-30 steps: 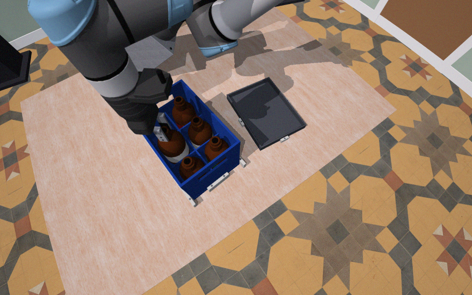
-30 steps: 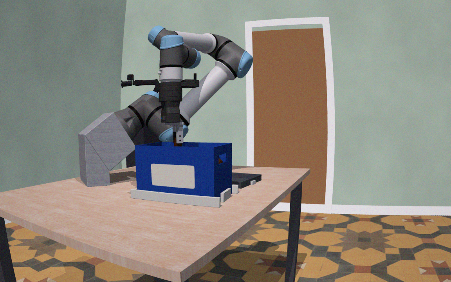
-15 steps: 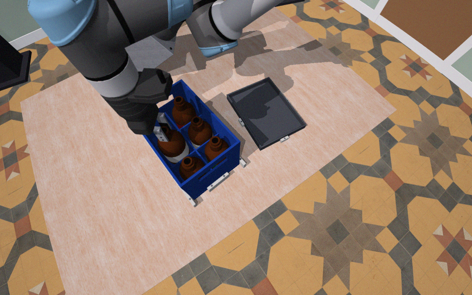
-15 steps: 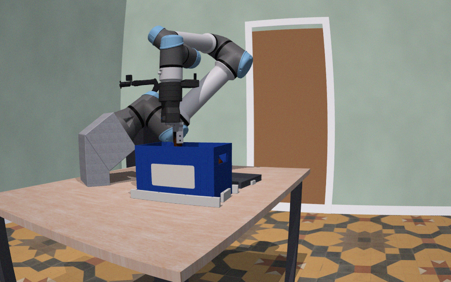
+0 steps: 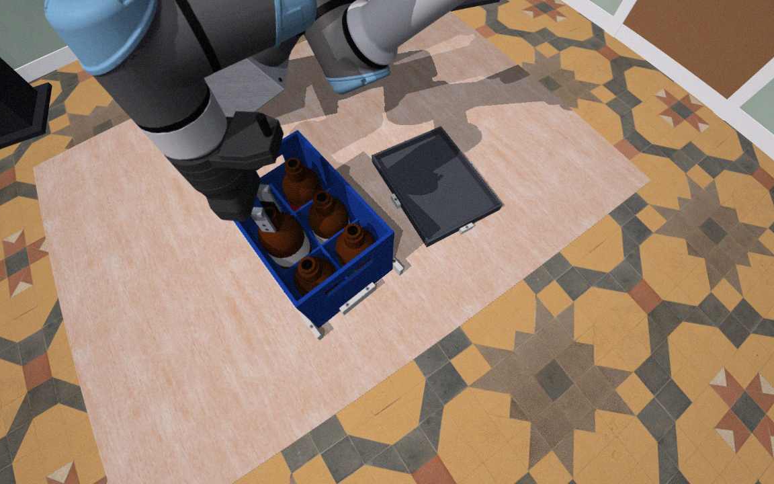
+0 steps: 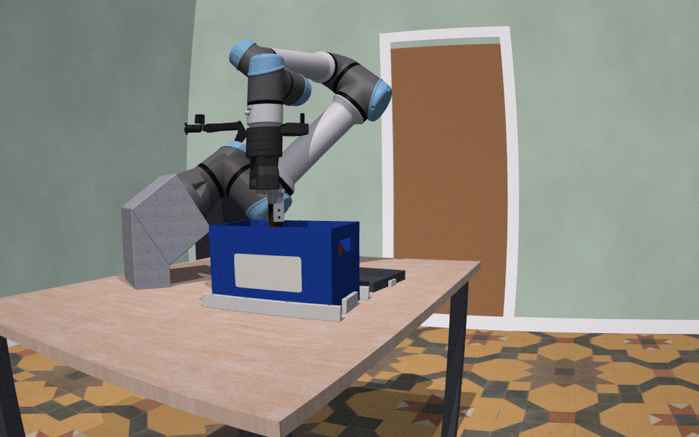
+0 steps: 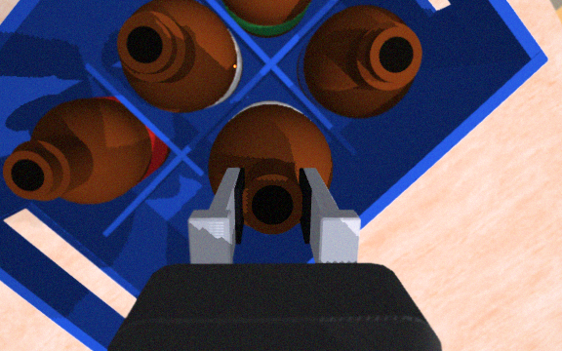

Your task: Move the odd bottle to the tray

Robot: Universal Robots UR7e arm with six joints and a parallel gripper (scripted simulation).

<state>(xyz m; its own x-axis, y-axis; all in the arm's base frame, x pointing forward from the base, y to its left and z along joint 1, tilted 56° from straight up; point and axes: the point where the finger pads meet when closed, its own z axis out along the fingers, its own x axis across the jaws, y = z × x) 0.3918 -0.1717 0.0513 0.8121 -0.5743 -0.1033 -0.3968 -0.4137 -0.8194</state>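
Right now my hand is 1 cm past the blue crate, 4 cm to the right of it and 12 cm above it. Round my hand: glass bottle: 11 cm behind, 6 cm to the left, 11 cm below; dark tray: 7 cm behind, 34 cm to the left, 19 cm below.
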